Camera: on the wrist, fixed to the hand. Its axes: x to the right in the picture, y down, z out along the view.
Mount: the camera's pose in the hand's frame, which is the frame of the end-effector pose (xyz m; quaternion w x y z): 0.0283 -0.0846 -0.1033 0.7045 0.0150 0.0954 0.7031
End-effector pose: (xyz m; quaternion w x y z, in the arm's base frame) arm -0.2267 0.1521 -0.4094 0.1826 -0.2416 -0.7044 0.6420
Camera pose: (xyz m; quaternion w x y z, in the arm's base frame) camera -0.2002 0.2477 -0.3157 0.2519 0.7240 0.2993 -0.5682
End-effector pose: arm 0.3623 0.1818 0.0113 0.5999 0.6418 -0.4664 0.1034
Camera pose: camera 0.4829 0.2448 0.0006 0.3848 0.1234 -0.7210 0.5629
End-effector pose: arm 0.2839 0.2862 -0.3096 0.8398 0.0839 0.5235 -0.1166
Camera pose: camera 0.1831 0.2292 -0.3819 0.6224 0.4509 0.3882 0.5085
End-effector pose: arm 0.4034 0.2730 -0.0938 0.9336 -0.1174 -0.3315 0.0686
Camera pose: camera 0.4951 0.1794 -0.1321 0.6429 -0.3083 -0.0609 0.6985
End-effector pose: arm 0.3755 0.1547 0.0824 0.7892 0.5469 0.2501 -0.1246
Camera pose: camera 0.3329 0.2211 -0.0290 0.6115 0.5849 -0.1349 0.5155
